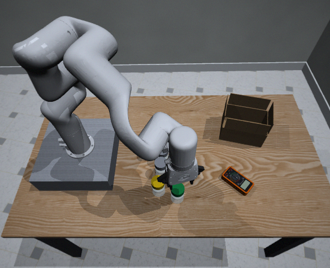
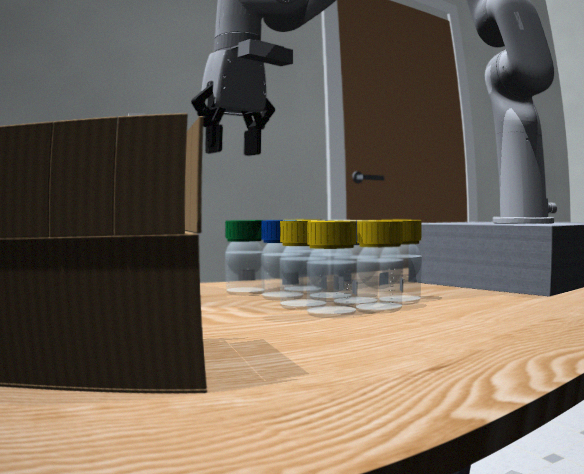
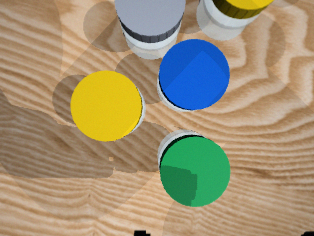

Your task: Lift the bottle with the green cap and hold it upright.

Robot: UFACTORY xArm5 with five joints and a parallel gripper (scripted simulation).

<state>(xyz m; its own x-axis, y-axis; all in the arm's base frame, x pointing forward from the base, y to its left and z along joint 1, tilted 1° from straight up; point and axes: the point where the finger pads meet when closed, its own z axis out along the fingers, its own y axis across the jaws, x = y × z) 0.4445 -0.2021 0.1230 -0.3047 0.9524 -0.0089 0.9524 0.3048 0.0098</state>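
The green-capped bottle is 17 cm below my hand, 2 cm to the left of it and 1 cm behind it. Also, from my hand: blue-capped bottle 17 cm below, 9 cm to the left, 3 cm behind; then orange multimeter 25 cm ahead, 20 cm below, 11 cm to the left.
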